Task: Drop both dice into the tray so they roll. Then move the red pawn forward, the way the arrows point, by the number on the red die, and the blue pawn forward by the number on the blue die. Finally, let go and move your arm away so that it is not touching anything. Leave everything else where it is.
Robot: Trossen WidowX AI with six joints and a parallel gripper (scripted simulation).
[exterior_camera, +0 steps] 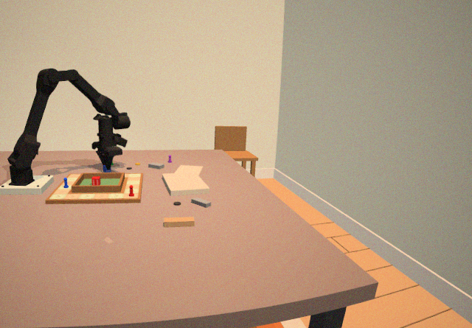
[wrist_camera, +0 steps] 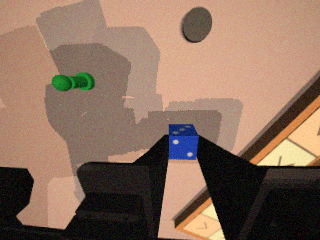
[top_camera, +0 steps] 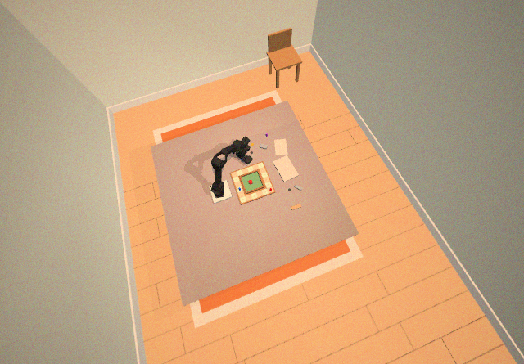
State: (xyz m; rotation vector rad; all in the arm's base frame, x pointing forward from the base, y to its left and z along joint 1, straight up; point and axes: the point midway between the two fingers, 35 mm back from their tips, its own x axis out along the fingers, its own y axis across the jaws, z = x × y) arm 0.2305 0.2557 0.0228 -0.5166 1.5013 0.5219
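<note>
Now: the red pawn 310 mm to the right of my gripper tip, 170 mm ahead of it and 20 mm above it. Round my gripper tip: green pawn: 110 mm to the left, 10 mm behind, 10 mm above; yellow disc: 130 mm to the left, 100 mm ahead, 10 mm below; green tray: 210 mm to the right, 40 mm ahead.
</note>
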